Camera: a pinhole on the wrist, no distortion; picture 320 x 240 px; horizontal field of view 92.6 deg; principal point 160.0 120.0 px. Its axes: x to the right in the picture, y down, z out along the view. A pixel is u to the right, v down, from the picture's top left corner.
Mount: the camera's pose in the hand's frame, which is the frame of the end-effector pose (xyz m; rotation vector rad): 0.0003 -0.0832 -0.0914 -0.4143 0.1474 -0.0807
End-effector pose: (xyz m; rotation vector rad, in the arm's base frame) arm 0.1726 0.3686 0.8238 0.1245 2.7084 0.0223
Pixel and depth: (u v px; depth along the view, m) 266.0 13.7 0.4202
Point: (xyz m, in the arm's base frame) 0.0013 0.1838 0.3377
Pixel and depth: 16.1 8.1 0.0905
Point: 0.2416 0.2636 0.8249
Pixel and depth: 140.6 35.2 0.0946
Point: 0.1710 0.2766 0.8047
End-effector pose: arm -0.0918 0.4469 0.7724 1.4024 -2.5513 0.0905
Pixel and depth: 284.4 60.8 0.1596
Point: -0.1040 0.2634 0.7417
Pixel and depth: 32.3 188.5 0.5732
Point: -0.3267 0.9204 0.3396
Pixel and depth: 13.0 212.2 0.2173
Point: -0.1414 0.6485 0.6667
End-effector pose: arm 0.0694 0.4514 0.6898 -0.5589 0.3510 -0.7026
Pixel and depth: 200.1 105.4 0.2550
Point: 0.2065 0.4221 0.7969
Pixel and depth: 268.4 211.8 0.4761
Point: 0.6255 0.4319 0.5902
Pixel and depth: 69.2 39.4 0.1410
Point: 0.0172 0.4689 0.8097
